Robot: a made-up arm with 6 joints. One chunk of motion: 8 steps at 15 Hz.
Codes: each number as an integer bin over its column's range. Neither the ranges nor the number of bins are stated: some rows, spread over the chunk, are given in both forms.
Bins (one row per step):
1: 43 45 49 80 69 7
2: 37 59 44 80 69 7
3: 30 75 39 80 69 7
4: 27 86 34 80 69 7
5: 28 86 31 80 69 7
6: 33 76 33 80 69 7
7: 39 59 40 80 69 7
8: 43 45 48 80 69 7
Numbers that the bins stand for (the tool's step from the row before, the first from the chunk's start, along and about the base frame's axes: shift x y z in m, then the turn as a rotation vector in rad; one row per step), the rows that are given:
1: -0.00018 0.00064 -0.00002 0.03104 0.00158 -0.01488
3: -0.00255 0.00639 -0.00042 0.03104 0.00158 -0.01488
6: -0.00200 0.00659 -0.00067 0.03104 0.00158 -0.01488
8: -0.00018 0.00064 -0.00006 0.03104 0.00158 -0.01488
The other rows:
2: -0.00127 0.00332 -0.00022 0.03104 0.00158 -0.01488
4: -0.00309 0.00851 -0.00063 0.03104 0.00158 -0.01488
5: -0.00291 0.00851 -0.00075 0.03104 0.00158 -0.01488
7: -0.00091 0.00332 -0.00038 0.03104 0.00158 -0.01488

